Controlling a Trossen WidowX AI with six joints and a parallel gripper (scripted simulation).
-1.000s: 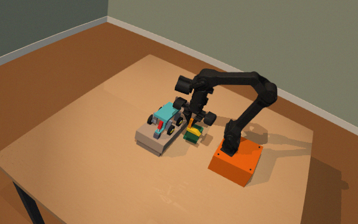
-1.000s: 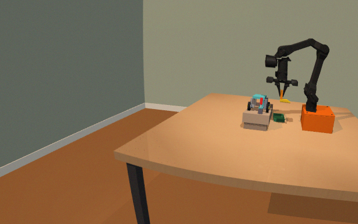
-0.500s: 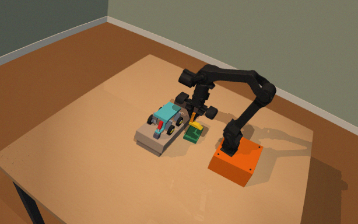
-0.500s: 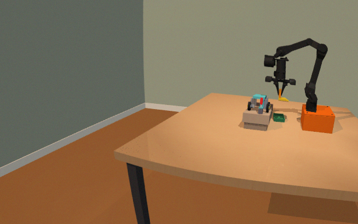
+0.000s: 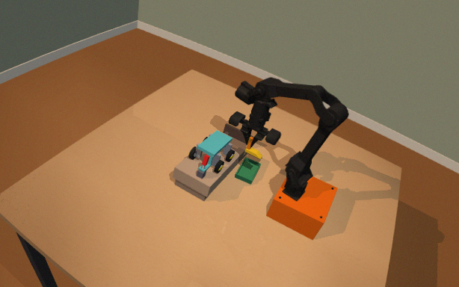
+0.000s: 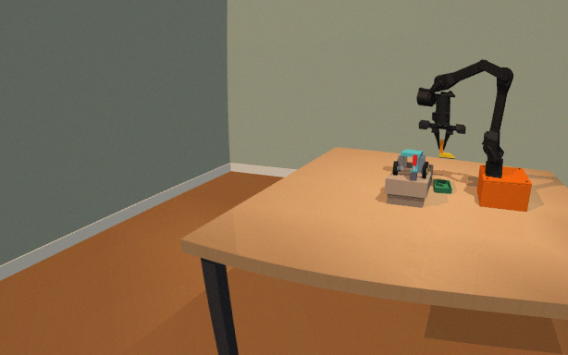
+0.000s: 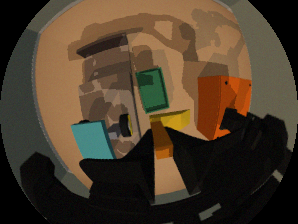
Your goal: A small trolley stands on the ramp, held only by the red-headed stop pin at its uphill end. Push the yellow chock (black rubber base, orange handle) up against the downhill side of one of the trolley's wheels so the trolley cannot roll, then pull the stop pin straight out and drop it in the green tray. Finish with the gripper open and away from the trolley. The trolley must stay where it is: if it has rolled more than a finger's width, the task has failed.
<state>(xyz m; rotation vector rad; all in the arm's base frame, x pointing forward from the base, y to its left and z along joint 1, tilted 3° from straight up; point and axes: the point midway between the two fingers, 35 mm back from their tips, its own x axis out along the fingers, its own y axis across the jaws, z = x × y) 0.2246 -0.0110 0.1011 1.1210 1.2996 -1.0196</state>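
The red-headed stop pin is 60 mm ahead of my gripper tip, 180 mm to the left of it and 40 mm below it. Round my gripper tip: teal-topped trolley 100 mm ahead, 80 mm to the left, 50 mm below; then yellow chock 20 mm behind, 10 mm below; then ramp block 100 mm ahead, 80 mm to the left, 120 mm below.
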